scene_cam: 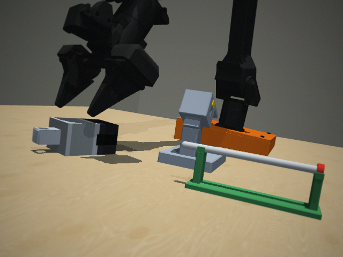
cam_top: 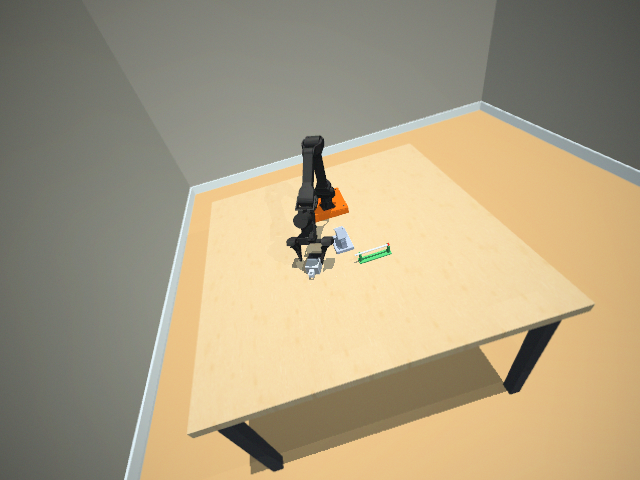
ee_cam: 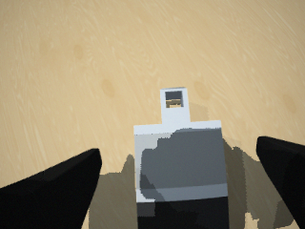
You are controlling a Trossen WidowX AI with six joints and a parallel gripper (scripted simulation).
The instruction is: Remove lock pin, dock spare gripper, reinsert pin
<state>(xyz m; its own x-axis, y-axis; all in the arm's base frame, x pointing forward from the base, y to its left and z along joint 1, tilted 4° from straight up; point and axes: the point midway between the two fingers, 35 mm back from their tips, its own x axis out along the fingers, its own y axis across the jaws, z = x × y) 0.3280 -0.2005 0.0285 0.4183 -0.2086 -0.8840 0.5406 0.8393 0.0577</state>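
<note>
The spare gripper lies 40 mm below my gripper tip and 10 mm behind it. From my gripper tip the other things lie so: green rack: 250 mm to the left, 60 mm ahead, 30 mm below; grey mount: 170 mm to the left, 70 mm behind, 10 mm below.
</note>
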